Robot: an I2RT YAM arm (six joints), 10 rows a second.
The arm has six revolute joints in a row. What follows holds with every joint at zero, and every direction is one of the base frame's. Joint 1 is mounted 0.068 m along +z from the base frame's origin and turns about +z. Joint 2 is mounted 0.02 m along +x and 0.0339 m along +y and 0.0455 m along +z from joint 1 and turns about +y. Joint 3 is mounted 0.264 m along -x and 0.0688 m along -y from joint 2 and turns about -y. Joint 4 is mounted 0.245 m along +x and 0.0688 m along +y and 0.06 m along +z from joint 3 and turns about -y. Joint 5 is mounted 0.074 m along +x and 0.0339 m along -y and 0.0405 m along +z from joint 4 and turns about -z. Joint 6 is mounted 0.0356 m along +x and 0.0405 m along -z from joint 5 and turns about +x. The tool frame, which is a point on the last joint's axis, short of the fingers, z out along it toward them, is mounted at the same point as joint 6; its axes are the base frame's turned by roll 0, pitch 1.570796 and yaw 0 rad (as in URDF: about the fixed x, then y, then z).
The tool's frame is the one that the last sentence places.
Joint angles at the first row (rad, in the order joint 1, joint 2, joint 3, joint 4, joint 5, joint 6):
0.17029 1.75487 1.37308 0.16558 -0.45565 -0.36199
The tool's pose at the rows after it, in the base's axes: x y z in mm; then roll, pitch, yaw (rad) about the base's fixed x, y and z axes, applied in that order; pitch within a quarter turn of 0, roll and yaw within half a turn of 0:
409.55, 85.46, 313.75, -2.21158, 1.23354, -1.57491
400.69, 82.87, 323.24, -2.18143, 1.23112, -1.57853
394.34, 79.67, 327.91, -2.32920, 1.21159, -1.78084
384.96, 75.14, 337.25, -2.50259, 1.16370, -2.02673
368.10, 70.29, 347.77, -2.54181, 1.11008, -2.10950
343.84, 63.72, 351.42, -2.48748, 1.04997, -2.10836
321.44, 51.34, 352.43, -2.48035, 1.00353, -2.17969
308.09, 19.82, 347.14, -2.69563, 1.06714, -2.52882
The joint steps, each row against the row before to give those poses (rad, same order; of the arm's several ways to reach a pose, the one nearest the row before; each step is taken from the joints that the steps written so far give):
-0.00002 -0.01375 -0.01849 0.00160 0.02605 -0.00462
-0.00001 -0.04128 -0.01387 -0.01676 0.03220 0.00302
0.00003 -0.02771 0.00913 -0.08699 0.06282 0.01074
-0.00001 -0.03526 0.03066 -0.14130 0.08428 0.01535
0.00000 -0.05974 0.00015 -0.10907 0.05535 -0.01364
-0.00001 -0.09044 -0.06124 -0.05527 0.06721 -0.03992
-0.01830 -0.08575 -0.05834 -0.05669 0.06909 -0.00938
-0.09338 -0.06300 -0.06592 -0.00942 0.00957 0.14333

